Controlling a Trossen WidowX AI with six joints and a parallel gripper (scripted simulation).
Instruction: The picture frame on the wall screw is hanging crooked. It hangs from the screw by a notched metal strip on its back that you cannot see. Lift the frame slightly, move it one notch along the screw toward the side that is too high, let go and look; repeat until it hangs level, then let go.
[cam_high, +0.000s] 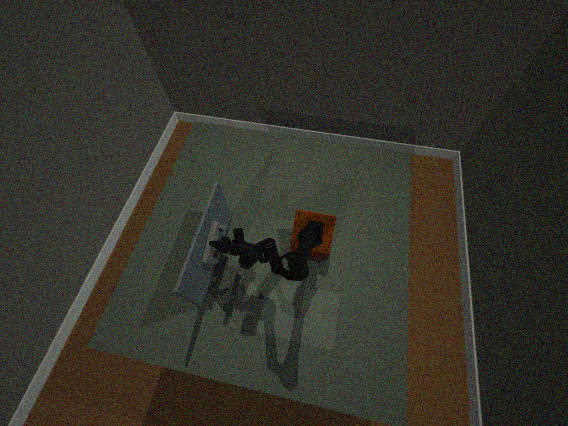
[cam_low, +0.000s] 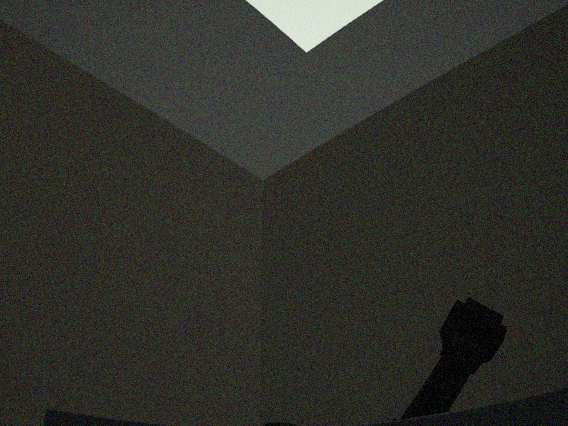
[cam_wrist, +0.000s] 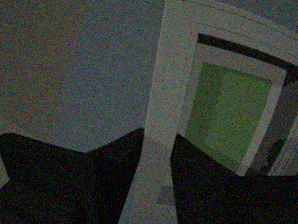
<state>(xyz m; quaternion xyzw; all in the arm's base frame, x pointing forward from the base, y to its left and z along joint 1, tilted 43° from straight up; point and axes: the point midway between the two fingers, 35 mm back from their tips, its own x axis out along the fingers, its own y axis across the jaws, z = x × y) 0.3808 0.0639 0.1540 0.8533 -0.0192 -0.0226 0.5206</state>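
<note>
My gripper tip is now 10 mm short of the picture frame, 20 mm to the left of it and 50 mm above it. From my gripper tip the other things lie so: wall panel (20 mm ahead, 10 mm to the right, 60 mm below).
</note>
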